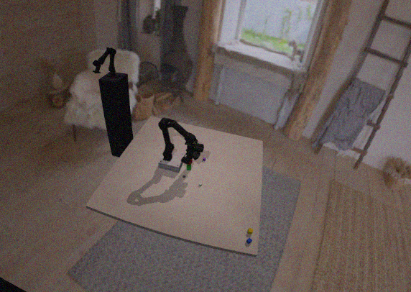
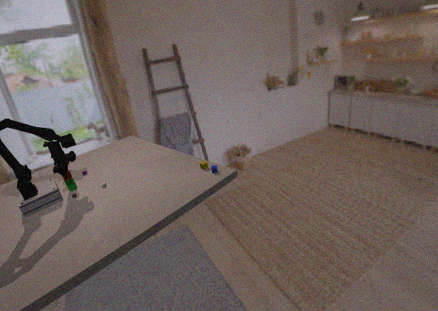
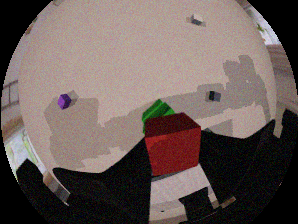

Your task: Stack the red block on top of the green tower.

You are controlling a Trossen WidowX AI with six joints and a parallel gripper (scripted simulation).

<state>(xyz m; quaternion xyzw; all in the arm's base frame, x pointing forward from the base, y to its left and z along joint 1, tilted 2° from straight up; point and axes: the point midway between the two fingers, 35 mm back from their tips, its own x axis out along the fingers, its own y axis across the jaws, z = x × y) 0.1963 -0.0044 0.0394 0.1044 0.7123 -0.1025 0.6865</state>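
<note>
Right now the red block is 10 mm above my gripper tip. The rest, counted from my gripper tip: purple block 150 mm to the left, 110 mm ahead, 70 mm below; blue block 580 mm to the right, 570 mm ahead, 70 mm below; yellow block 570 mm ahead, 500 mm to the right, 60 mm below.
</note>
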